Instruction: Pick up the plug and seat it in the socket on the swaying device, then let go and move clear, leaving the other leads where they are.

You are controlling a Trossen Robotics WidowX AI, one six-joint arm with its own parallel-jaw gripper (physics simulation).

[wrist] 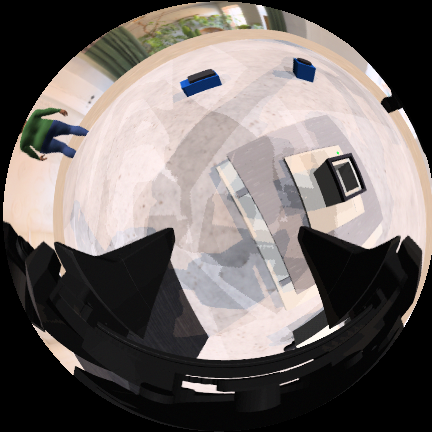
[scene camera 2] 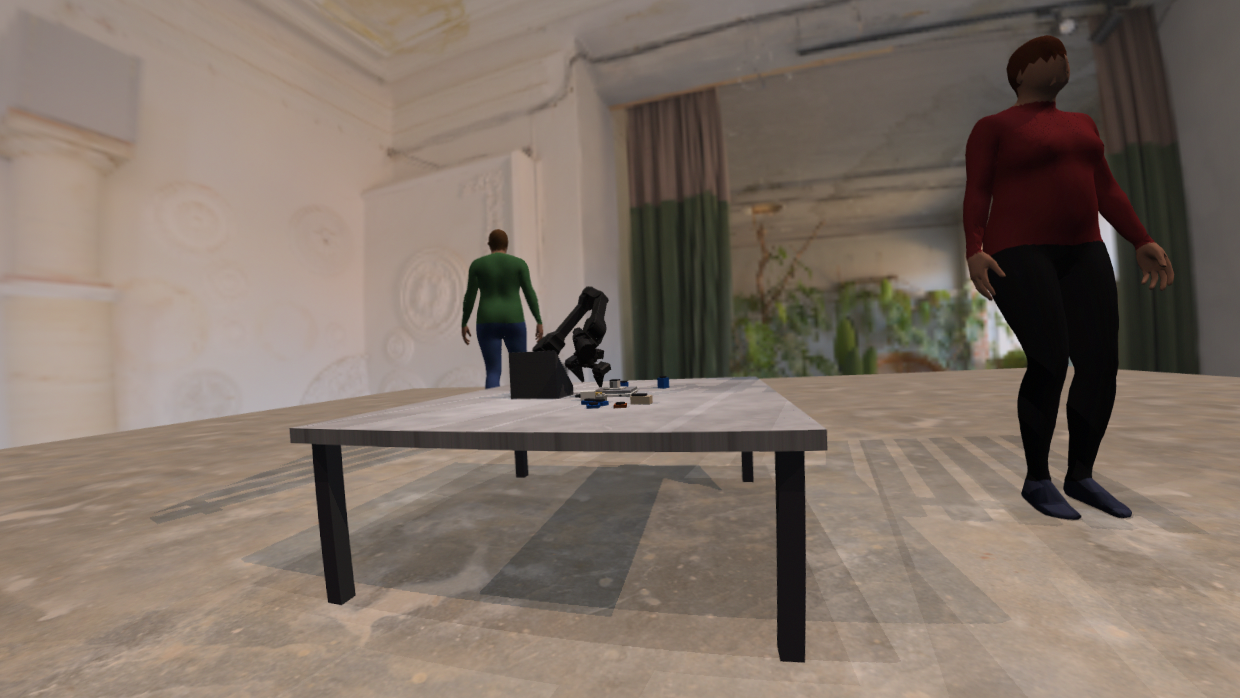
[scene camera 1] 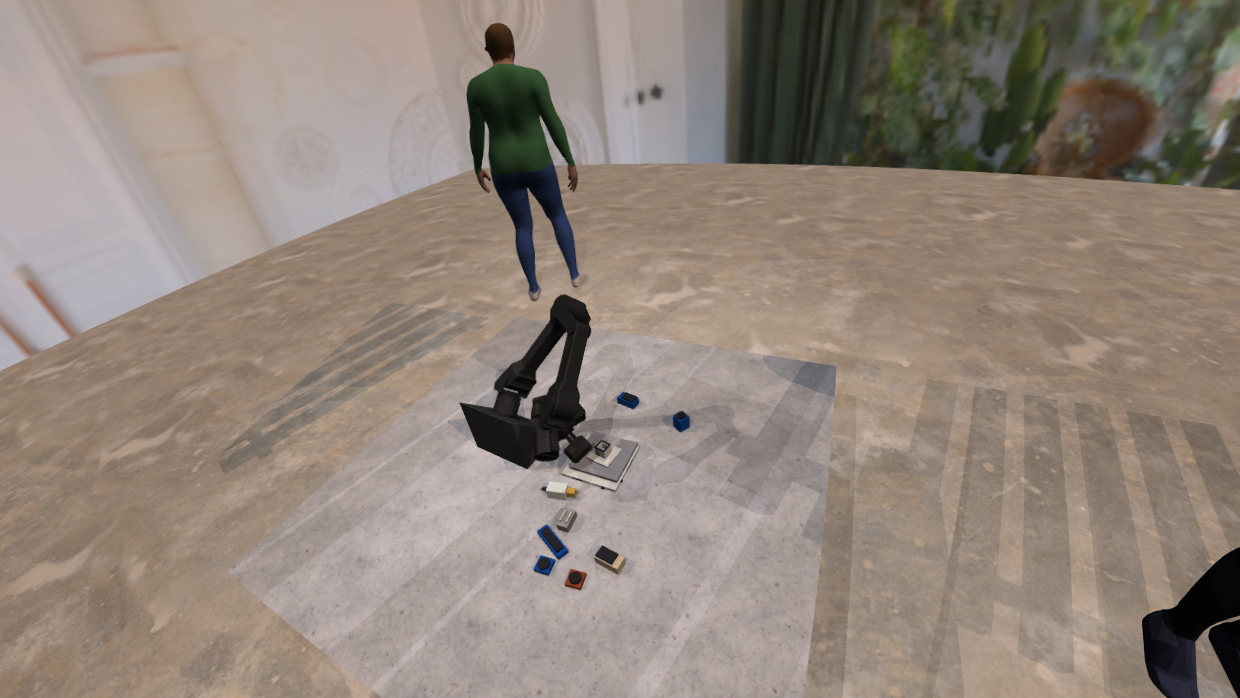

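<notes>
The plug (scene camera 1: 557, 490) lies on the table beside the device, a white block with a yellow tip and a black rear end. In the wrist view the plug (wrist: 320, 331) is mostly hidden behind the right finger. The device (scene camera 1: 612, 471) (wrist: 270, 150) is a grey slab over a pale base, with a cream plate on top. The socket (scene camera 1: 598, 450) (wrist: 327, 186), a black square box with a pale-lined opening, stands on that plate. My gripper (scene camera 2: 589, 374) (wrist: 238, 233) is open and empty, above the table near the device's edge and beside the socket, apart from the plug.
A grey connector (scene camera 1: 565, 519), a long blue block (scene camera 1: 552, 541), a small blue block (scene camera 1: 544, 565), an orange block (scene camera 1: 575, 578) and a tan block (scene camera 1: 610, 559) lie nearer the camera. Two blue blocks (scene camera 1: 628, 399) (scene camera 1: 681, 421) (wrist: 201, 83) (wrist: 304, 70) stand beyond the device.
</notes>
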